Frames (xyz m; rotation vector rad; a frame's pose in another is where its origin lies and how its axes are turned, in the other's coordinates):
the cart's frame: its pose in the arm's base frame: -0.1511 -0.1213 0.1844 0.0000 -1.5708 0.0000
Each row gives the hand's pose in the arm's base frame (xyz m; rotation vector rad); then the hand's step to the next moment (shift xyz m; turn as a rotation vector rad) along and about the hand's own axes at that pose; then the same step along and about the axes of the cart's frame.
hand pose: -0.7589 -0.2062 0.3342 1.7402 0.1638 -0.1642
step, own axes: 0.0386 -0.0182 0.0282 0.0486 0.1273 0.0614
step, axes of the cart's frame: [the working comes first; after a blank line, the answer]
step, axes of the arm's base frame: 0.0336 -0.0239 -0.0302 0.0721 -0.0817 0.1023

-0.0302 -0.0239 -0.0336 0.1023 -0.0817 -0.0721
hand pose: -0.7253 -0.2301 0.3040 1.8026 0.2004 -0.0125
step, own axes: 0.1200 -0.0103 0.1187 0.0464 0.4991 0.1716
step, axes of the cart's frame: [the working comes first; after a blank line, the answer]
step, axes of the arm's base frame: 0.1284 -0.0968 -0.0524 0.1340 -0.2722 0.4344

-0.0524 -0.0968 -0.1284 0.4344 -0.2722 -0.1340
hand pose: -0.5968 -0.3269 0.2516 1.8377 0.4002 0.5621
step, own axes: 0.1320 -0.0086 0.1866 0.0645 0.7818 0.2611
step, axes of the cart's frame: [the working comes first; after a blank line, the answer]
step, axes of the arm's base frame: 0.2138 -0.0738 -0.0343 0.1988 -0.4246 0.6810

-0.0343 -0.0738 -0.2138 0.6810 -0.4246 -0.1988
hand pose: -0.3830 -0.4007 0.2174 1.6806 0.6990 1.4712
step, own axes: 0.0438 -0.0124 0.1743 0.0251 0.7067 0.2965
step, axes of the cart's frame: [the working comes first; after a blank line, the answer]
step, axes of the arm's base frame: 0.1797 0.0081 0.0093 0.2330 -0.4229 0.5957

0.0093 0.0081 -0.1797 0.5957 -0.4229 -0.2330
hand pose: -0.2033 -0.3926 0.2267 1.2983 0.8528 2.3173
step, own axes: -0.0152 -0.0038 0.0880 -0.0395 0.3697 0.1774
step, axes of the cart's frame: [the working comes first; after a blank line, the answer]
step, axes of the arm's base frame: 0.0831 0.0235 0.0228 0.1683 -0.2434 0.2866

0.0228 0.0235 -0.0831 0.2866 -0.2434 -0.1683
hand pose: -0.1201 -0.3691 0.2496 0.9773 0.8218 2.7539
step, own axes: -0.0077 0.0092 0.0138 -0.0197 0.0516 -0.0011
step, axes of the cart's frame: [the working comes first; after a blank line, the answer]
step, axes of the arm's base frame: 0.0152 -0.0036 0.0095 0.0189 -0.0496 0.0154

0.0095 -0.0036 -0.0152 0.0154 -0.0496 -0.0189
